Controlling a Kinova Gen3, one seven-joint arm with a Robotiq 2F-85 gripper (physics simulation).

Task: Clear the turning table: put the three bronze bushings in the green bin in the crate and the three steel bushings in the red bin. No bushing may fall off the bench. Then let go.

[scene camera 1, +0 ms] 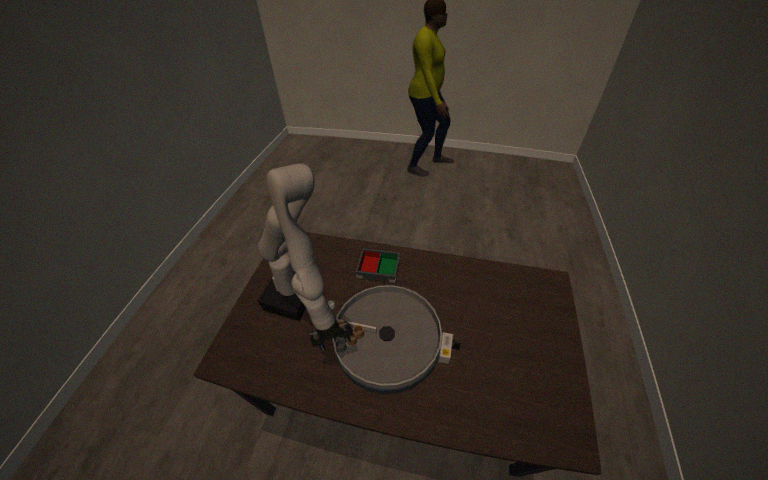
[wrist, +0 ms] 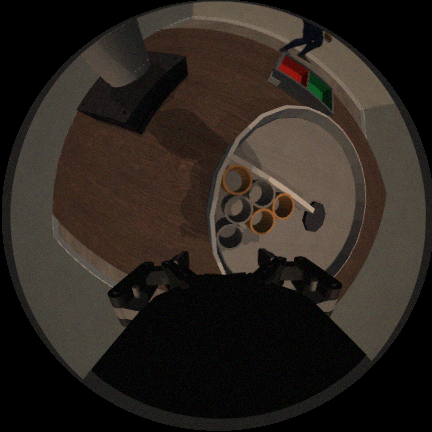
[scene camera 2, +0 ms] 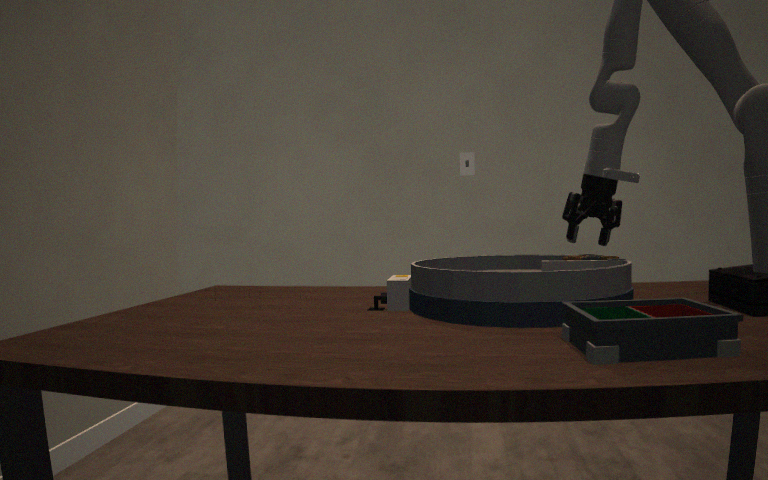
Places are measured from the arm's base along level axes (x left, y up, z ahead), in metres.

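Where they show: gripper, between the fingertips: (scene camera 1: 336, 345) (wrist: 223, 257) (scene camera 2: 587, 243); arm's base, origin of its link: (scene camera 1: 288, 286) (wrist: 128, 70).
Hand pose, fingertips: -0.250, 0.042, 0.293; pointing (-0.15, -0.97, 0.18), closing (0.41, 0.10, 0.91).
Each offset is from my fingertips to the top centre of the thing, as dx, dy, dz. "pt": to the spot under its first point.
My gripper (scene camera 2: 588, 242) (wrist: 223, 257) is open and empty, above the near-arm side of the turning table (scene camera 1: 396, 362) (scene camera 2: 481, 283) (wrist: 320, 150). In the wrist view, three bronze bushings {+0.094, -0.023, -0.016} (wrist: 245, 180) {+0.088, -0.023, +0.060} (wrist: 288, 206) {+0.056, -0.023, +0.039} (wrist: 268, 221) and three steel bushings {+0.091, -0.023, +0.022} (wrist: 268, 194) {+0.059, -0.023, +0.001} (wrist: 245, 207) (wrist: 229, 226) stand upright in a cluster beside a pale bar. One steel bushing is at the cluster's end, close to the rim. The crate {+0.462, -0.064, +0.073} (scene camera 1: 377, 277) (scene camera 2: 668, 339) (wrist: 300, 92) holds an empty green bin {pt +0.488, -0.108, +0.117} (scene camera 1: 388, 264) (wrist: 318, 89) and an empty red bin {pt +0.488, -0.108, +0.023} (scene camera 1: 369, 262) (wrist: 294, 71). In scene camera 1 the gripper partly hides the bushings.
The pale bar (scene camera 1: 362, 327) (scene camera 2: 583, 264) (wrist: 272, 182) runs from the rim towards the dark hub {+0.103, -0.053, +0.170} (scene camera 1: 386, 333) (wrist: 314, 216). A raised wall surrounds the turning table. A white box {+0.086, -0.056, +0.403} (scene camera 1: 446, 348) (scene camera 2: 398, 294) stands against its far side. A person (scene camera 1: 428, 73) is behind the bench.
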